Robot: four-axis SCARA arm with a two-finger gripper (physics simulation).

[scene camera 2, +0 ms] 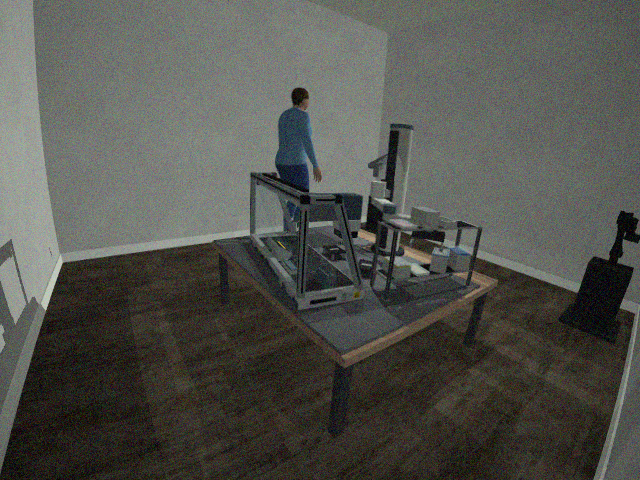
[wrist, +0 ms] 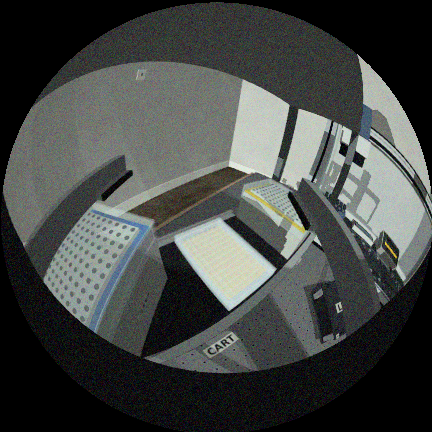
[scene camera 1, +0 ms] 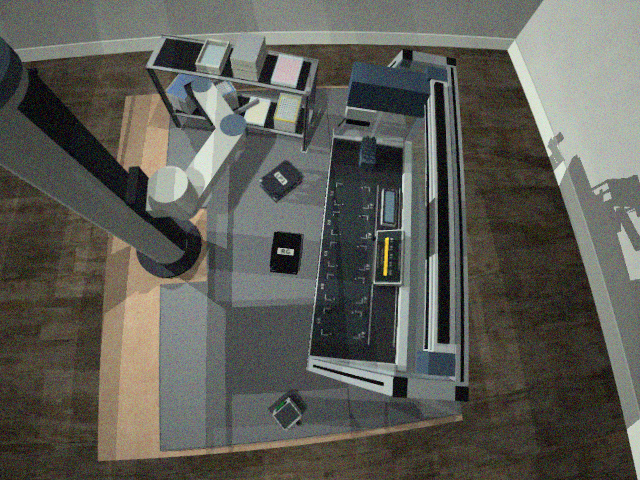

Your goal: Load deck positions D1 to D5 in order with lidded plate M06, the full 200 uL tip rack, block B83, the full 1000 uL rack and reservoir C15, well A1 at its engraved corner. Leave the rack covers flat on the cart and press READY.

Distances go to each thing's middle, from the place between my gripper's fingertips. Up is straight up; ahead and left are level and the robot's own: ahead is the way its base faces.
Scene:
I see the reservoir C15 (scene camera 1: 212,58) 10 cm behind my hand, 2 cm to the left of it and 13 cm above it.

